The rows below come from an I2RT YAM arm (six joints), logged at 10 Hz.
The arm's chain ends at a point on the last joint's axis. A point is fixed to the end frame.
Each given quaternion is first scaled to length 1.
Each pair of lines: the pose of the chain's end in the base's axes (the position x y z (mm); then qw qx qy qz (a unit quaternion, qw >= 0)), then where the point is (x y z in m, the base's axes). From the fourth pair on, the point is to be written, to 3 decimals.
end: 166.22 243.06 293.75 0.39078 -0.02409 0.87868 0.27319
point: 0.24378 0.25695 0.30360
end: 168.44 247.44 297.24 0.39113 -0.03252 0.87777 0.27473
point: 0.24571 0.26259 0.30750
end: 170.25 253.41 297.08 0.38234 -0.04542 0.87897 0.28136
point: 0.24708 0.27107 0.30659
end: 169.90 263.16 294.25 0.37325 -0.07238 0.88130 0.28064
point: 0.246 0.285 0.303
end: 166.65 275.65 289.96 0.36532 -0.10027 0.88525 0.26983
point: 0.241 0.301 0.298
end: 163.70 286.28 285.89 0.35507 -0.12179 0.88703 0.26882
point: 0.237 0.315 0.293
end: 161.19 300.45 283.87 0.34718 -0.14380 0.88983 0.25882
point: 0.234 0.332 0.289
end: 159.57 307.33 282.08 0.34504 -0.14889 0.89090 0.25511
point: 0.232 0.340 0.287
